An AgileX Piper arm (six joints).
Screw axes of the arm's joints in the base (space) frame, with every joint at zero. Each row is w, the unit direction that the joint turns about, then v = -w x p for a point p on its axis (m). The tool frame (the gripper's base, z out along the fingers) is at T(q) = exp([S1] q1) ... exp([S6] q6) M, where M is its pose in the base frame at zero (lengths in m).
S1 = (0, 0, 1, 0, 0, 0)
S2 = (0, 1, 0, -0.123, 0, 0)
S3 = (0, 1, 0, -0.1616, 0, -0.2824)
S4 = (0.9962, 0, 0.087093, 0, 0.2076, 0)
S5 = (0, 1, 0, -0.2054, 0, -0.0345)
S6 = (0.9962, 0, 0.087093, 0, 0.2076, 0)
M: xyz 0.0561 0 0.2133 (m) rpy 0 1.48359 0 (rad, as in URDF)
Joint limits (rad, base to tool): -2.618..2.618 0..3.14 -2.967..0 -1.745..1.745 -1.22..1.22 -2.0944..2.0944
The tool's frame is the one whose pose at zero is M.
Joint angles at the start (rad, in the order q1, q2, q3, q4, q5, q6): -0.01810 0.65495 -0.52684 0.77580 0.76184 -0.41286
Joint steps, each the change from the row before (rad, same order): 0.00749 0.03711 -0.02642 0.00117 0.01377 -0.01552; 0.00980 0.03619 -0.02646 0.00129 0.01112 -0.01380; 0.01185 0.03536 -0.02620 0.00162 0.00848 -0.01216; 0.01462 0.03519 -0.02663 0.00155 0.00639 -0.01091; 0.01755 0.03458 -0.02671 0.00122 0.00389 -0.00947; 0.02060 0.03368 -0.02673 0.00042 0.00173 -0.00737; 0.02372 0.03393 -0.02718 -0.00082 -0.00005 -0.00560; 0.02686 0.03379 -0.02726 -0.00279 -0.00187 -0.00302; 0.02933 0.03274 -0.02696 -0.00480 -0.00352 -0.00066; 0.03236 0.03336 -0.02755 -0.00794 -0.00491 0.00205; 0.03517 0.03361 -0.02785 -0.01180 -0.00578 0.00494; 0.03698 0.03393 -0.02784 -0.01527 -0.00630 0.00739
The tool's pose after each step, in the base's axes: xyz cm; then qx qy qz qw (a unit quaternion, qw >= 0). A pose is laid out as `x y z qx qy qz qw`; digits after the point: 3 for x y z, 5 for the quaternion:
12.173 4.335 29.330 -0.02656 0.87578 0.26385 0.40335
12.789 4.510 29.667 -0.03760 0.87856 0.26567 0.39514
13.414 4.714 29.995 -0.04832 0.88064 0.26793 0.38776
14.055 4.964 30.319 -0.05941 0.88213 0.27056 0.38093
14.701 5.264 30.637 -0.07084 0.88304 0.27341 0.37480
15.339 5.623 30.946 -0.08257 0.88343 0.27644 0.36920
15.985 6.050 31.240 -0.09486 0.88353 0.27948 0.36369
16.626 6.549 31.508 -0.10754 0.88343 0.28233 0.35815
17.238 7.113 31.755 -0.12053 0.88306 0.28484 0.35291
17.847 7.758 31.972 -0.13418 0.88267 0.28672 0.34739
18.434 8.485 32.152 -0.14863 0.88234 0.28772 0.34148
18.997 9.283 32.283 -0.16362 0.88209 0.28778 0.33515

